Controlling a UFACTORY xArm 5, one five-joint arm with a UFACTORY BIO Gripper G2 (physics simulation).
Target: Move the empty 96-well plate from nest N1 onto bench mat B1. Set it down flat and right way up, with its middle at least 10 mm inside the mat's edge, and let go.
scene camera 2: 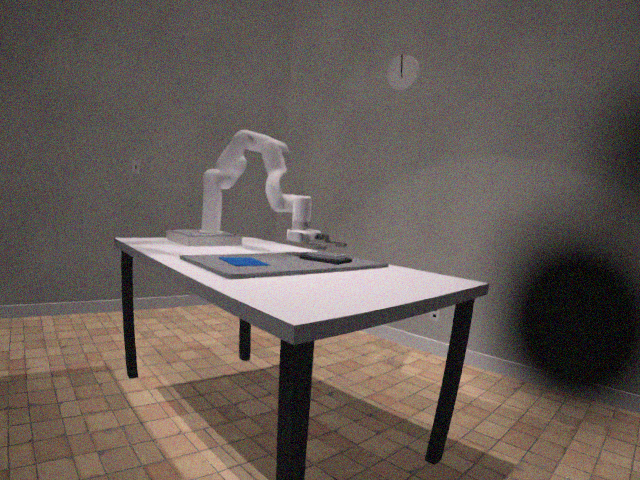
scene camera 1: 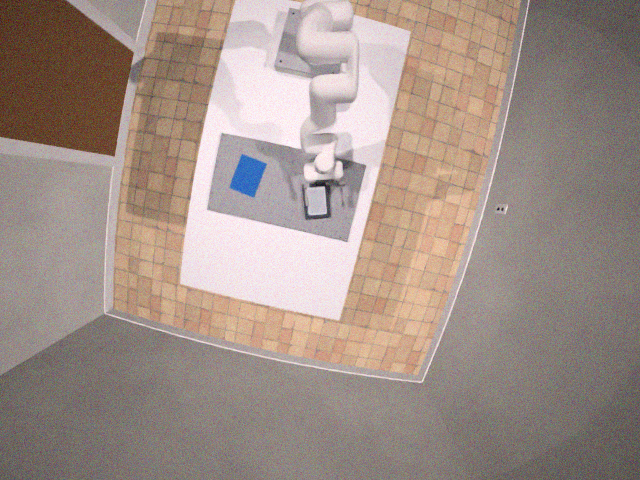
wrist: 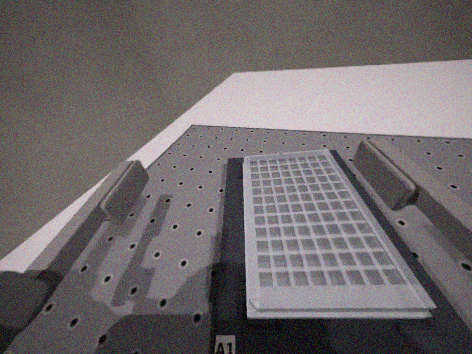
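Seen in the pictures: hand, tool point: [scene camera 2: 331, 245] [scene camera 1: 325, 199] [wrist: 245, 181]; arm's base, link origin: [scene camera 2: 210, 233].
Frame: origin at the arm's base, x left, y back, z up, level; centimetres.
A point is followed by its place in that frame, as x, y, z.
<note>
The pale 96-well plate [scene camera 1: 316, 200] @(19.8, -64.9, -1.2) [wrist: 310, 220] @(19.2, -64.3, -2.1) lies flat, wells up, in the dark nest N1 [scene camera 1: 317, 217] [scene camera 2: 325, 257] [wrist: 232, 225]. An "A1" label shows at the nest's near edge in the wrist view. My gripper [scene camera 1: 323, 193] @(23.5, -63.4, 1.6) [scene camera 2: 336, 244] [wrist: 255, 183] @(23.5, -63.4, 1.6) is open and empty. It is above the nest, with one finger out to each side of the plate; the right finger looks closer to the plate than the left in the wrist view. Scene camera 2 shows a small gap between the fingers and the nest. The blue bench mat B1 [scene camera 1: 248, 175] @(-14.1, -62.4, -3.6) [scene camera 2: 244, 261] @(-14.4, -63.4, -3.6) bears no plate.
Nest and mat are on a grey perforated board [scene camera 1: 279, 206] @(3.9, -72.5, -3.8) [scene camera 2: 289, 267] @(-4.5, -76.2, -3.8) [wrist: 190, 190] @(30.9, -65.6, -3.8) on the white table [scene camera 1: 258, 258] @(0.3, -100.2, -5.1) [scene camera 2: 330, 297] @(-15.9, -110.5, -5.1) [wrist: 350, 100] @(14.0, -96.3, -5.1). The arm's base plate [scene camera 1: 285, 56] @(-12.4, -5.5, 0.0) [scene camera 2: 204, 237] @(-7.6, -10.6, -1.1) is at the table's other end. The blue mat is some way to the left of the nest in scene camera 1.
</note>
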